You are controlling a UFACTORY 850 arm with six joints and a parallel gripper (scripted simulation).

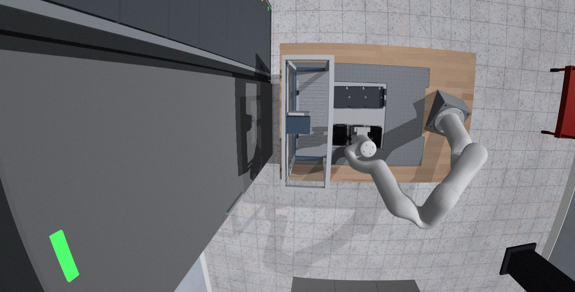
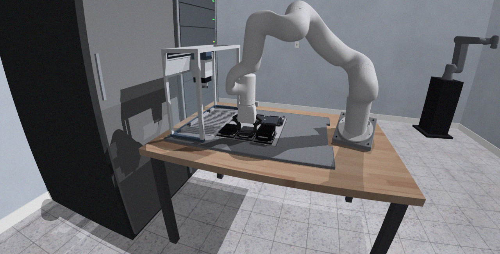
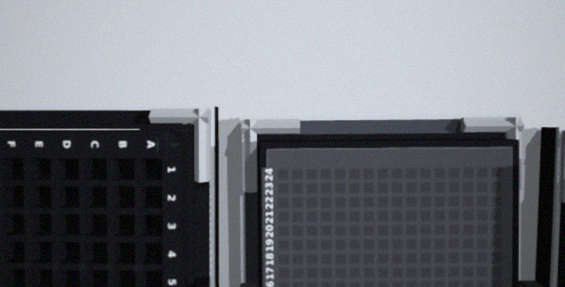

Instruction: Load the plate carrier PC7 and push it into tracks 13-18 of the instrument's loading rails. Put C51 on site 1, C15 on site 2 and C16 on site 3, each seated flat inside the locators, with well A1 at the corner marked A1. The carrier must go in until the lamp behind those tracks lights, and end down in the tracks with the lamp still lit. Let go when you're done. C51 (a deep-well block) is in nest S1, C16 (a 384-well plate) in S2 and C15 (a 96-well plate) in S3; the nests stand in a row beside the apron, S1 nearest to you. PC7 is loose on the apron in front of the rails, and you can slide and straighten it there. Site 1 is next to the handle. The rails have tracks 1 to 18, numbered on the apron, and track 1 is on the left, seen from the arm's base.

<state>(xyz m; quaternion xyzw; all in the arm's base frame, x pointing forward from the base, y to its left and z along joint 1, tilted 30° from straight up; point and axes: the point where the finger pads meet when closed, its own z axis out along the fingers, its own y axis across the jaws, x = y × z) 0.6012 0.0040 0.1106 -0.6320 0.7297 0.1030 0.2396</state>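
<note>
Now: the nest S2 2 cm below my hand. Round my hand: plate carrier PC7 (3 cm behind, 24 cm to the right, 1 cm below); plate C15 (11 cm ahead, 1 cm to the right, 1 cm below); frame post (22 cm ahead, 13 cm to the left, 22 cm above).
</note>
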